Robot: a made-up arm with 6 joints.
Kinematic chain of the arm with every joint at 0, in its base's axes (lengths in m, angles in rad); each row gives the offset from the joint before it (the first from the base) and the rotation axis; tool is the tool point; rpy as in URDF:
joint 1: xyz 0 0 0.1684 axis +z
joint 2: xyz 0 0 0 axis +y
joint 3: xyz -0.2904 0 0.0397 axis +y
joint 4: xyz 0.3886 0 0.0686 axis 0.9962 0 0.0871
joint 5: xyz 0 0 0 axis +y
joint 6: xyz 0.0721 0 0.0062 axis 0.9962 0 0.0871
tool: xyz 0 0 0 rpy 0 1.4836 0
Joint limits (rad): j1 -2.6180..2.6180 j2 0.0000..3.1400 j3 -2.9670..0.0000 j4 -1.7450..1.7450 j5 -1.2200..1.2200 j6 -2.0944..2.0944
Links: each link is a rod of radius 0.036 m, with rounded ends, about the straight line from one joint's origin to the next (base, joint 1, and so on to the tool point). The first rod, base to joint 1, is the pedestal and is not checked.
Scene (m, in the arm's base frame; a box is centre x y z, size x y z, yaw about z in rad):
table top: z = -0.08
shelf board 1: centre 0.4 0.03 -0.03 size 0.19 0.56 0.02 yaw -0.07
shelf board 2: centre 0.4 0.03 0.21 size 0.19 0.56 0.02 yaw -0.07
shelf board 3: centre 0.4 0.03 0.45 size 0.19 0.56 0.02 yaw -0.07
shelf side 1: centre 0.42 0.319 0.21 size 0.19 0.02 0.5 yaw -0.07
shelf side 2: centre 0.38 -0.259 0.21 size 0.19 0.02 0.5 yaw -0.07
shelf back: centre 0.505 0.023 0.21 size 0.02 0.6 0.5 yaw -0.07
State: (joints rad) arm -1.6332 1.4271 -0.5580 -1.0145 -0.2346 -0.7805
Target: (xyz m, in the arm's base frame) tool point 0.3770 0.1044 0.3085
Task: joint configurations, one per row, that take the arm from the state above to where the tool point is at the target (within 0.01 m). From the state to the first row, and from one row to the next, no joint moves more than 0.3 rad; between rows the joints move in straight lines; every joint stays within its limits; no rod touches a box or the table.
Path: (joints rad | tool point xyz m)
1: -1.4052 1.2121 -0.4946 -1.1783 -0.2825 -0.9378 | 0.0733 -0.3262 0.2157
2: -1.1772 0.9970 -0.4312 -1.3421 -0.3304 -1.0951 | 0.1375 -0.2718 0.2566
3: -0.9492 0.7820 -0.3678 -1.5060 -0.3784 -1.2524 | 0.1786 -0.2037 0.2876
4: -0.7213 0.5669 -0.3043 -1.6698 -0.4263 -1.4097 | 0.1952 -0.1321 0.3088
5: -0.4933 0.7461 -0.4165 -1.5222 -0.4474 -1.2524 | 0.2502 -0.0991 0.3196
6: -0.2653 0.9254 -0.5287 -1.3746 -0.4685 -1.0951 | 0.3031 -0.0492 0.3238
7: -0.0374 1.1046 -0.6408 -1.2270 -0.4896 -0.9378 | 0.3478 0.0190 0.3203
8: 0.1906 1.2839 -0.7530 -1.0795 -0.5107 -0.7805 | 0.3770 0.1044 0.3085

